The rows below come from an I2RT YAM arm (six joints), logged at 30 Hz.
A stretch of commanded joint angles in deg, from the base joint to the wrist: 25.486, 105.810, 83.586, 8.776, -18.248, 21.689; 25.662, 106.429, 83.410, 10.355, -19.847, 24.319; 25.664, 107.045, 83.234, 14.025, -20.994, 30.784; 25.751, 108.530, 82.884, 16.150, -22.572, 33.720; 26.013, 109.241, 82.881, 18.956, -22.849, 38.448; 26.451, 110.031, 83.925, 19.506, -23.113, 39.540; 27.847, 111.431, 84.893, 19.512, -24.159, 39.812; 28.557, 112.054, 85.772, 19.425, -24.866, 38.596; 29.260, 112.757, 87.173, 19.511, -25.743, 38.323; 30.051, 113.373, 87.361, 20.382, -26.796, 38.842; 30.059, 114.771, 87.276, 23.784, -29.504, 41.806
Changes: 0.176, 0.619, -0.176, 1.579, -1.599, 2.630; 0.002, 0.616, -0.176, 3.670, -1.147, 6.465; 0.087, 1.485, -0.350, 2.125, -1.578, 2.936; 0.262, 0.711, -0.003, 2.806, -0.277, 4.728; 0.438, 0.790, 1.044, 0.550, -0.264, 1.092; 1.396, 1.400, 0.968, 0.006, -1.046, 0.272; 0.710, 0.623, 0.879, -0.087, -0.707, -1.216; 0.703, 0.703, 1.401, 0.086, -0.877, -0.273; 0.791, 0.616, 0.188, 0.871, -1.053, 0.519; 0.008, 1.398, -0.085, 3.402, -2.708, 2.964
